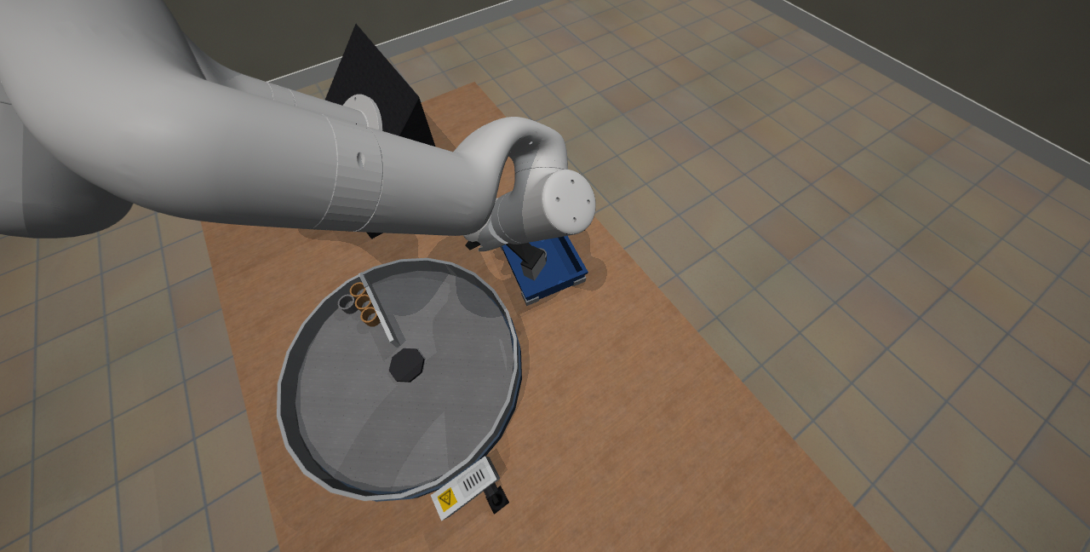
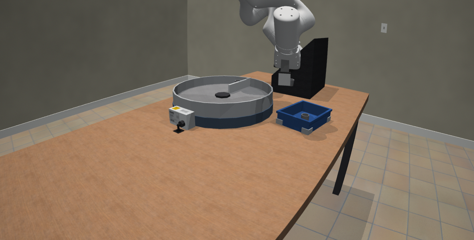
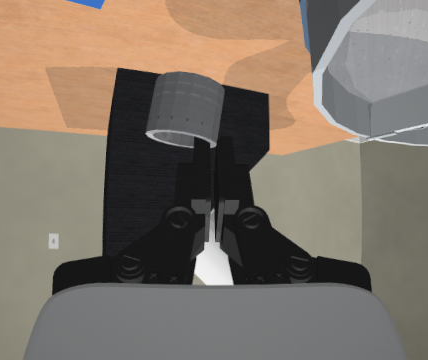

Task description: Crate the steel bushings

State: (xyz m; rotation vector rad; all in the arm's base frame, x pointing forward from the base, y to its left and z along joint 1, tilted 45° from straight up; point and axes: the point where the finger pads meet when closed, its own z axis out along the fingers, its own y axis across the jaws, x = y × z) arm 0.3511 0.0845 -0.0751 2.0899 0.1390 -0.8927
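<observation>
My hand is 5 cm short of the blue crate, 11 cm to the right of it and 14 cm above it. From my hand the other things lie so: grey turning table: 13 cm ahead, 23 cm to the right, 11 cm below.
</observation>
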